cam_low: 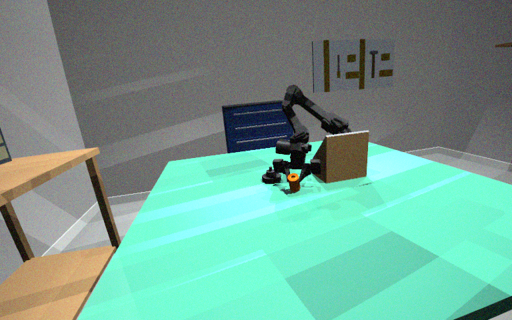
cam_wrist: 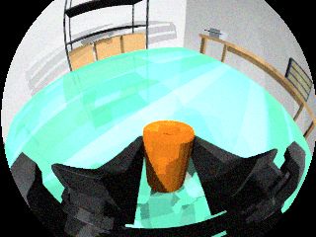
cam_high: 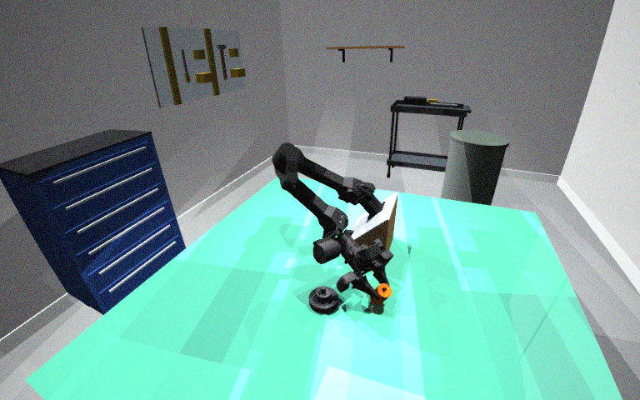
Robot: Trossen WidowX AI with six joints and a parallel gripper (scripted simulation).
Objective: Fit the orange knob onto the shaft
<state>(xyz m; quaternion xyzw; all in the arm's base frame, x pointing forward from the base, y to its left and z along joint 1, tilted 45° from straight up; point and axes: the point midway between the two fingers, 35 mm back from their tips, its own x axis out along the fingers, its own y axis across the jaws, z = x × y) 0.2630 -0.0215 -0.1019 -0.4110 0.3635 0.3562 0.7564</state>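
The orange knob is 10 mm to the right of my gripper tip, 10 mm below it and 10 mm behind it. Also, from my gripper tip: dark round pedestal (170 mm to the right, 40 mm ahead, 20 mm below).
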